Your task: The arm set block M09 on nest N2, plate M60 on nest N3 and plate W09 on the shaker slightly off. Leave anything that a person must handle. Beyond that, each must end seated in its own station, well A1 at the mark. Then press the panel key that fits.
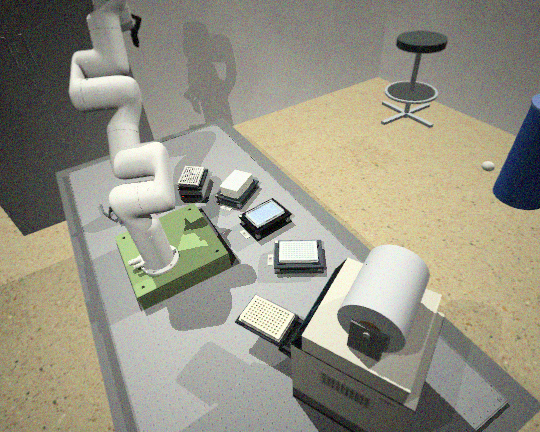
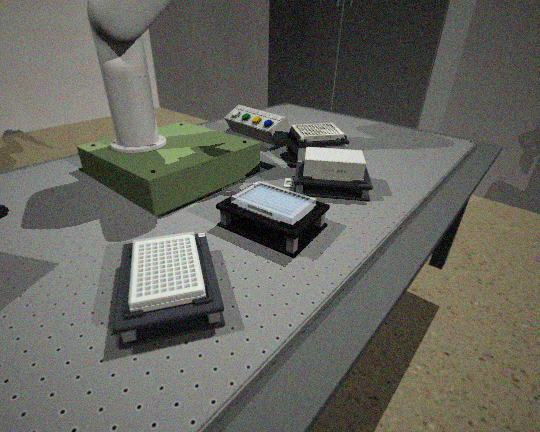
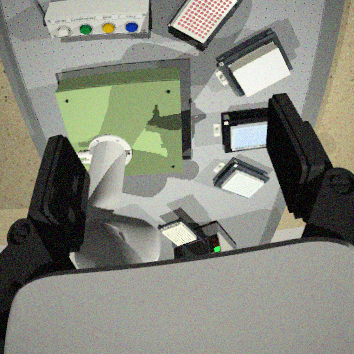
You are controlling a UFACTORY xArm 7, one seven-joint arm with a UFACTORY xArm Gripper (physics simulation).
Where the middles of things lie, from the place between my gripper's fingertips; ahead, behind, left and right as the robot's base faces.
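I can see the blue-tinted plate [image 2: 279, 204], which is far ahead of my hand, a long way to the right of it and well below it. Going by their middles, the plate is the nearest to my hand of the things named here. There is also the white cylinder [image 1: 387, 292], and counted from my hand it is 230 mm ahead, 1090 mm to the right and 180 mm below.
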